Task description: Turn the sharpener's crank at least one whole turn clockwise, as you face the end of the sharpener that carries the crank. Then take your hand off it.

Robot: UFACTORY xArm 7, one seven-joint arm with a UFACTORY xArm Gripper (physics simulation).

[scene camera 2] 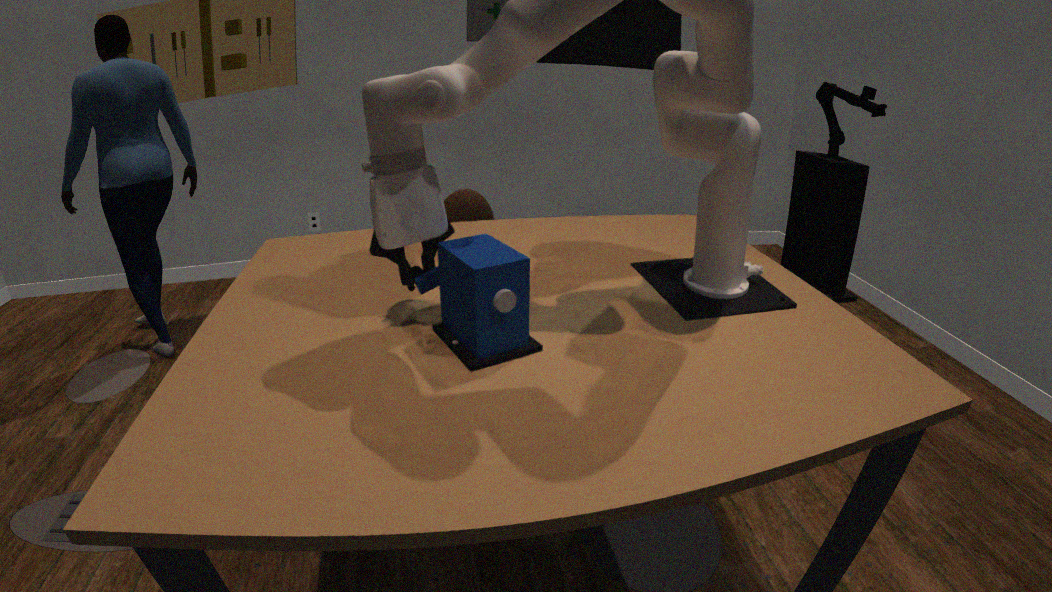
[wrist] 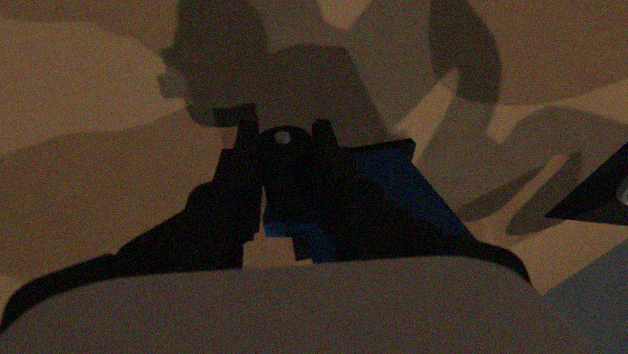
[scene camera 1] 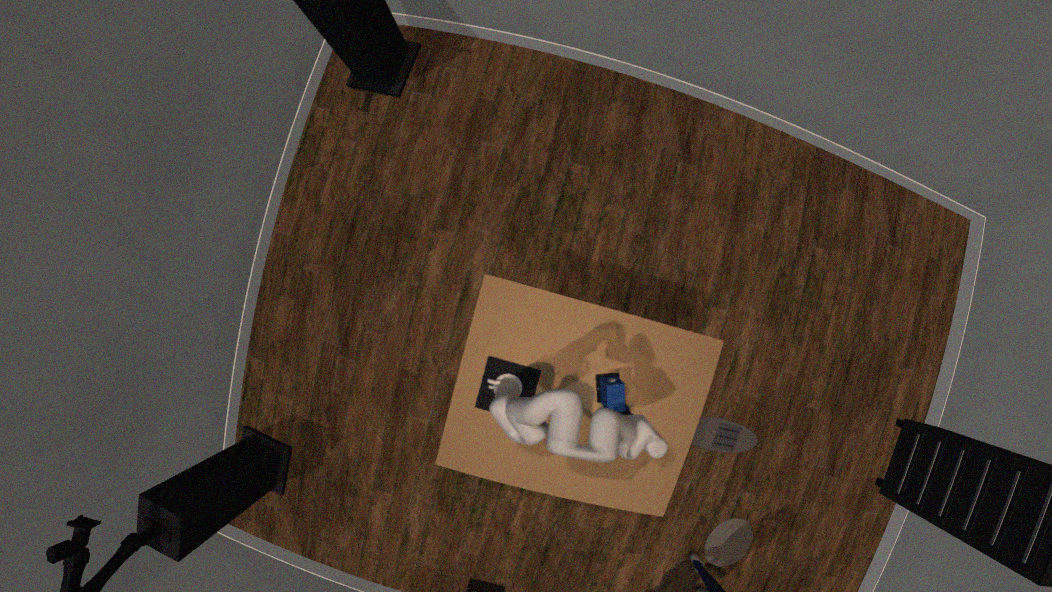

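Labels:
Blue sharpener, same spot: point(scene camera 1: 610, 389) and point(scene camera 2: 510, 256).

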